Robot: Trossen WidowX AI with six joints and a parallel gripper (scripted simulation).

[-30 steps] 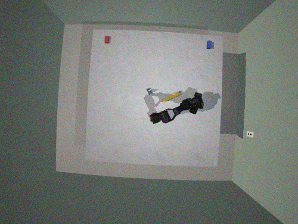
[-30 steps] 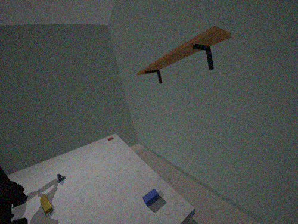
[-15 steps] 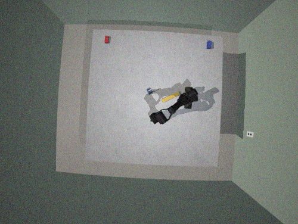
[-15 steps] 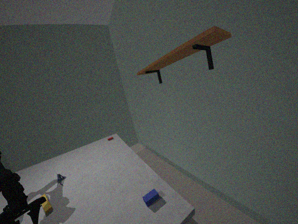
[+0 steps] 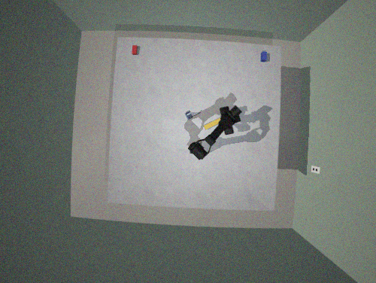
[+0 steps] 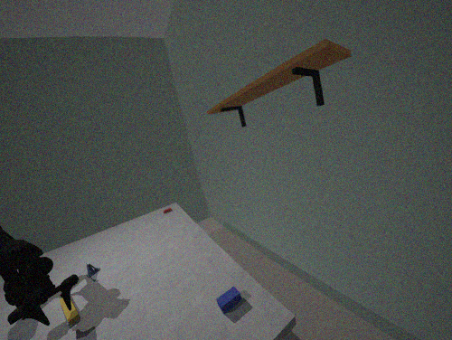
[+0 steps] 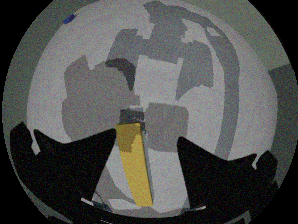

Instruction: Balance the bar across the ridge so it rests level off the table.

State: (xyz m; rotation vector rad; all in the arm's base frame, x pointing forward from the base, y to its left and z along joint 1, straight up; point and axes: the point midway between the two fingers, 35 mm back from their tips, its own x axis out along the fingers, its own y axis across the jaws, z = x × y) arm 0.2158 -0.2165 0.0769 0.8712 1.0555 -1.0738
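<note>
Now: the yellow bar 1 cm behind my gripper tip, 8 cm to the left of it and 4 cm below it. From my gripper tip the other things lie so: blue block: 52 cm ahead, 27 cm to the right, 3 cm below; red block: 52 cm ahead, 73 cm to the left, 4 cm below; ridge: 3 cm ahead, 28 cm to the left, 1 cm above.
</note>
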